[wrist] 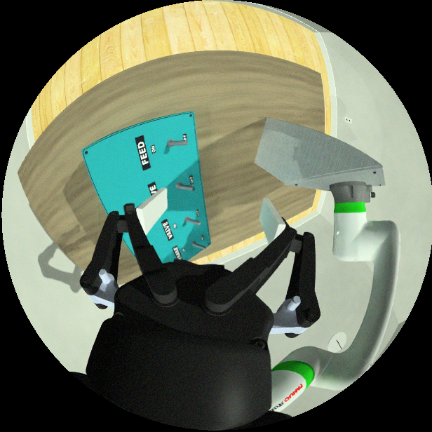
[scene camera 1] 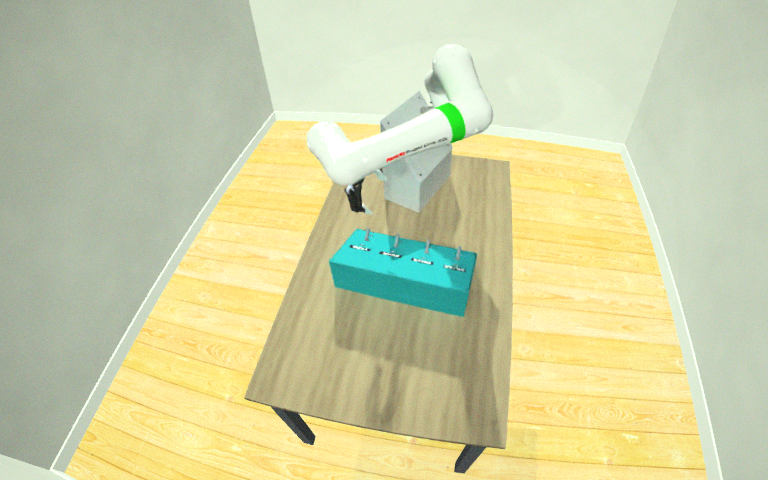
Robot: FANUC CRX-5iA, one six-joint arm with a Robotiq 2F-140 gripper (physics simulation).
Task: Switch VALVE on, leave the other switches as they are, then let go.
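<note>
The teal switch box stands on the table with four grey levers in a row. The VALVE lever is third from the left in the scene view and appears to lean to its OFF side. The FEED lever, the second lever and the fourth lever appear to lean the same way. The gripper is open and empty, above and behind the box's left end in the scene view, apart from the levers. One finger hides part of the second label in the wrist view.
The wooden table carries the grey robot pedestal behind the box. The white arm reaches from it toward the left side of the table in the scene view. The box's front faces the near table edge.
</note>
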